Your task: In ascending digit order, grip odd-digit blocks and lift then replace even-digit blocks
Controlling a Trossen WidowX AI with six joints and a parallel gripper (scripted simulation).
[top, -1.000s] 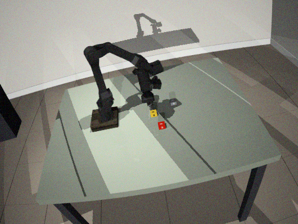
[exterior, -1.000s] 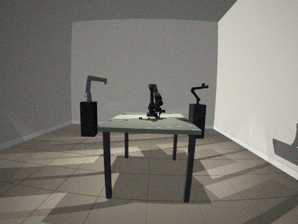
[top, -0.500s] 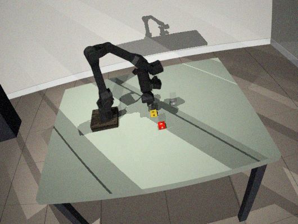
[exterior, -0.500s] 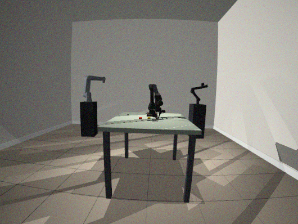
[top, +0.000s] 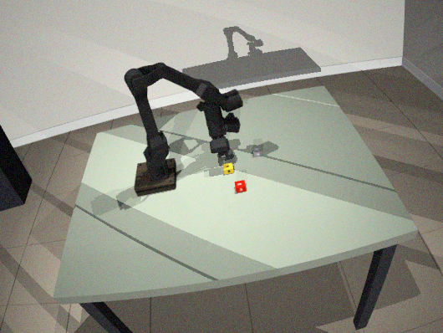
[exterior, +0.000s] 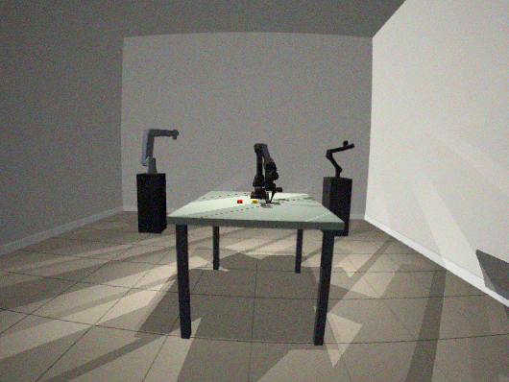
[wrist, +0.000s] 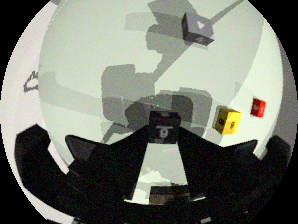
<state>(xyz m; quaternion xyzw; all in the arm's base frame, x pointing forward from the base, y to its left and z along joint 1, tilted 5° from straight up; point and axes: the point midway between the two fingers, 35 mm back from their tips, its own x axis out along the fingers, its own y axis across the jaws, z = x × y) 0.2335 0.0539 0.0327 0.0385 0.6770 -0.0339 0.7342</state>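
Right now my gripper tip is 10 cm to the left of the yellow block. From my gripper tip the other things lie so: black block right at my gripper tip; then red block 20 cm to the right, 2 cm ahead.
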